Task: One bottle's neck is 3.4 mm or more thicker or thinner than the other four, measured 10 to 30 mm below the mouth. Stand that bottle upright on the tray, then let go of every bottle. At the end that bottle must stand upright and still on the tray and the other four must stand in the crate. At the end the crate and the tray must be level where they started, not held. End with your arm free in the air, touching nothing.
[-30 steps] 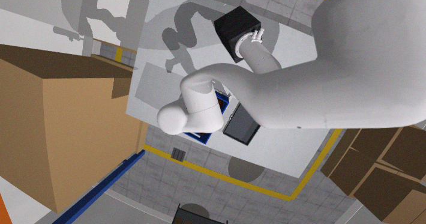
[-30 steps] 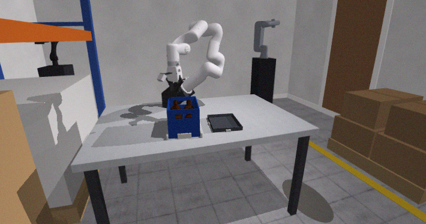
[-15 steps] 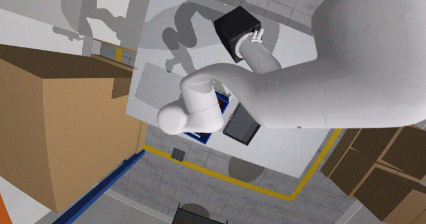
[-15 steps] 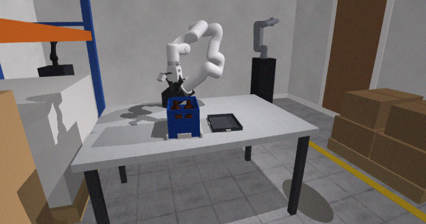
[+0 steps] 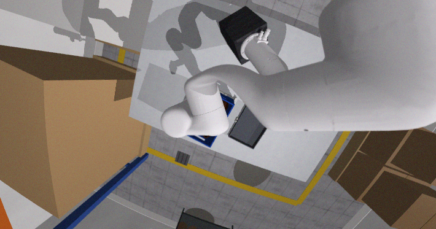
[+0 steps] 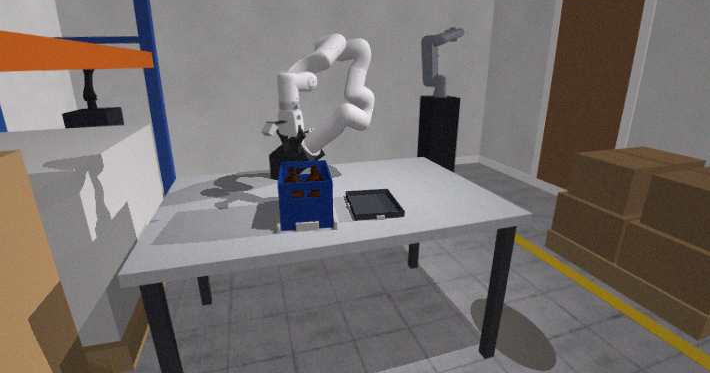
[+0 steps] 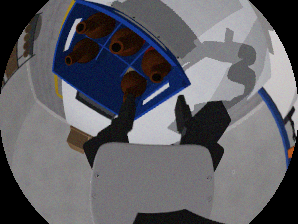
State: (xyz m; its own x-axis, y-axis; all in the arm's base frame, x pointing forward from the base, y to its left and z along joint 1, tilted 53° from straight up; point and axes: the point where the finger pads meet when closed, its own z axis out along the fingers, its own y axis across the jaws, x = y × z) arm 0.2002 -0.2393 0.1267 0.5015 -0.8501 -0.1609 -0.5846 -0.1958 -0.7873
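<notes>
Right now my hand is 150 mm above the glass bottle. The rest, counted from my hand: blue crate 160 mm below, 90 mm ahead, 40 mm to the left; dark tray 310 mm to the left, 230 mm below, 90 mm ahead.
</notes>
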